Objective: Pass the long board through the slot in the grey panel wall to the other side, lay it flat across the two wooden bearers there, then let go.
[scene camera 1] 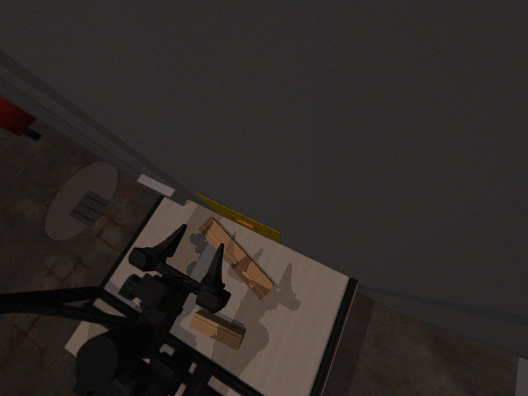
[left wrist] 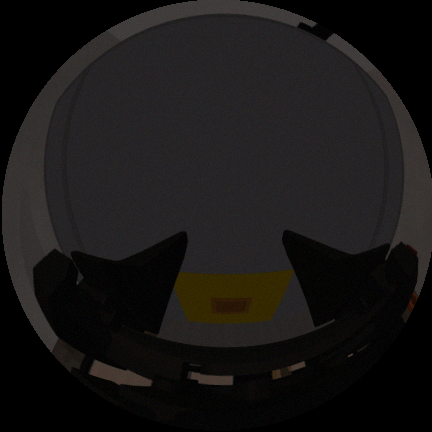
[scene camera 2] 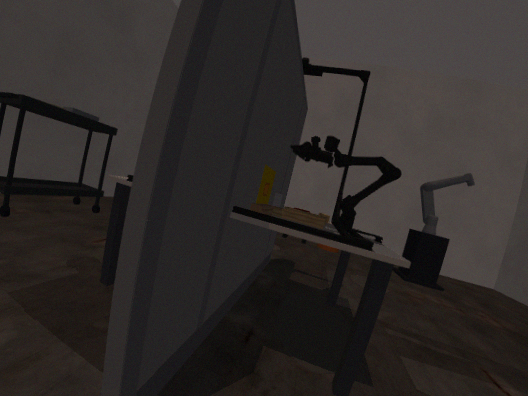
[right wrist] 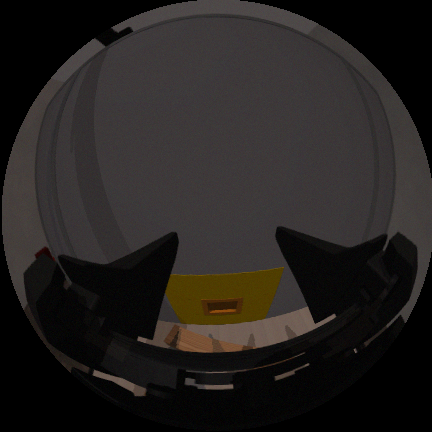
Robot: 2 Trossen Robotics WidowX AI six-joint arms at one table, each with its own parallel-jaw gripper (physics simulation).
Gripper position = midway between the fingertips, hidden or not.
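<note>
A grey panel wall [scene camera 1: 381,146] is part of what I see, and the right wrist view shows that wall too [right wrist: 219,127]. My right gripper [scene camera 1: 203,233] is open and holds nothing; I also find it in the right wrist view [right wrist: 227,234]. My left gripper [left wrist: 235,236] is open and empty as well.
</note>
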